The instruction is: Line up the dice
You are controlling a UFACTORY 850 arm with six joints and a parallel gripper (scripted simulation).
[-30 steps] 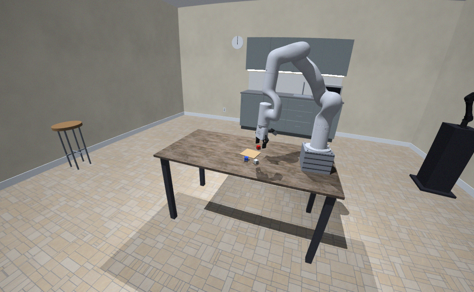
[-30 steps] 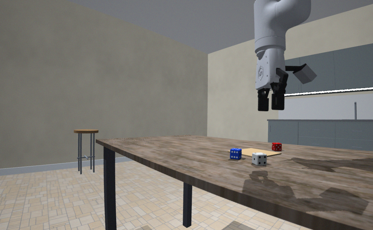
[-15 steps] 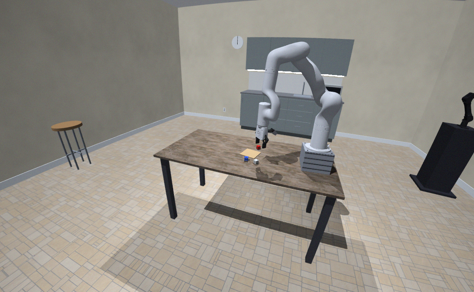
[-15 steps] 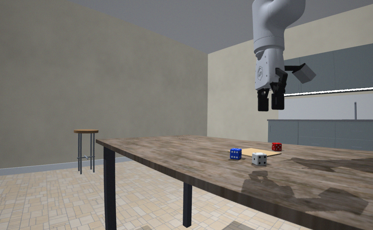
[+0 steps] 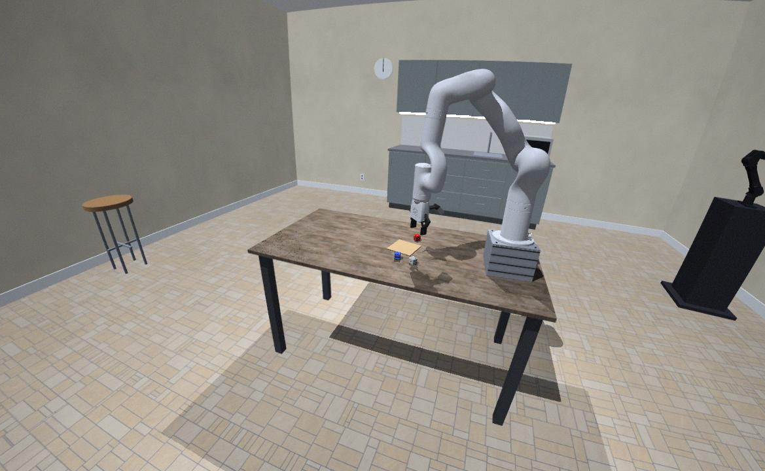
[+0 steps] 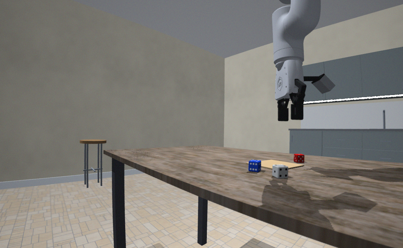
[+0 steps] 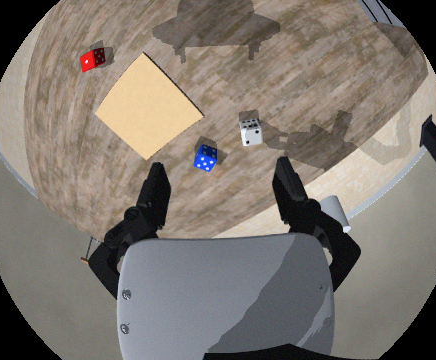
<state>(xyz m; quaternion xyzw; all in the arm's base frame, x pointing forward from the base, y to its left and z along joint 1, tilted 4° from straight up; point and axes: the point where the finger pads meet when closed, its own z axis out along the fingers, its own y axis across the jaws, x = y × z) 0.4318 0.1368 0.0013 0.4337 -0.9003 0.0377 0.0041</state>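
Right now the red die is 21 cm to the right of my hand, 14 cm below it and 7 cm ahead of it. Round my hand: tan mat: 16 cm below, 9 cm ahead, 8 cm to the right; then blue die: 14 cm below, 8 cm ahead, 5 cm to the left; then white die: 14 cm below, 6 cm to the left, 1 cm behind.
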